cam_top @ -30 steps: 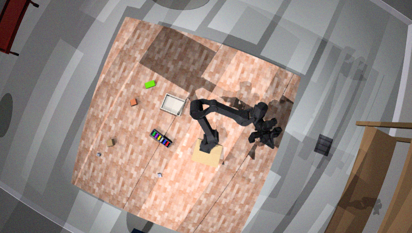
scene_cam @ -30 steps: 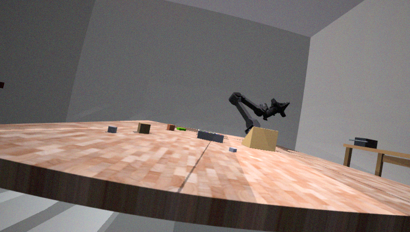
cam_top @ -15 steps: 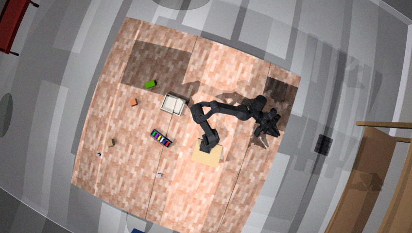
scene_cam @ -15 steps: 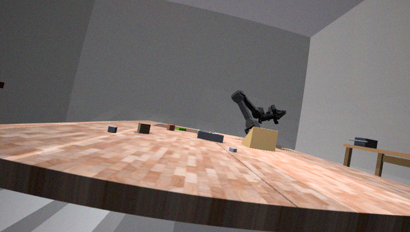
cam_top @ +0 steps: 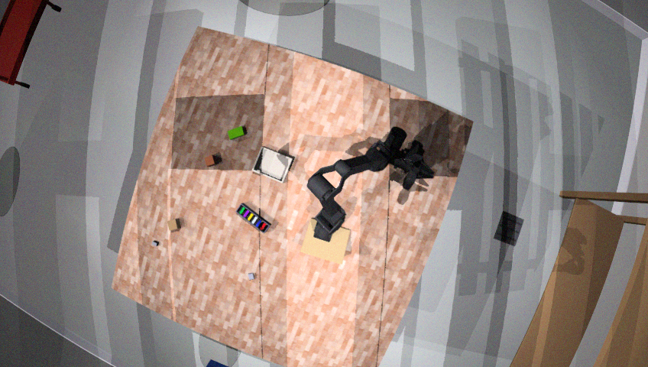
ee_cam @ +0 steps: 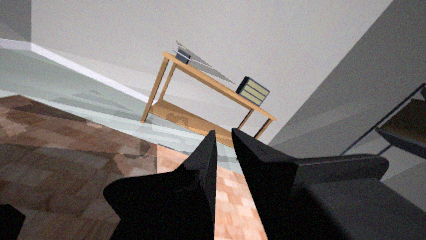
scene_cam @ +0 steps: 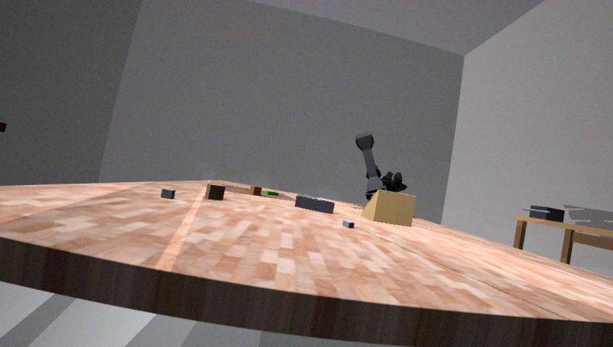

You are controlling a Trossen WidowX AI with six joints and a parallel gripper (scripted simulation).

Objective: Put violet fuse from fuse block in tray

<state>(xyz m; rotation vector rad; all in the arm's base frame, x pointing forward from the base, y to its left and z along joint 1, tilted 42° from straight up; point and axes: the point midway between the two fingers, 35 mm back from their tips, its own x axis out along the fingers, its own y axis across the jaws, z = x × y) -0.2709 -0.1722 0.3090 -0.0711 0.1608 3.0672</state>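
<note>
Right now the violet fuse is 61 cm ahead of my gripper tip, 36 cm to the left of it and 14 cm below it. Also, from my gripper tip: tan block 90 cm ahead, 52 cm to the left, 15 cm below; brown block 82 cm ahead, 22 cm to the left, 15 cm below; tray 57 cm ahead, 15 cm to the left, 17 cm below.
</note>
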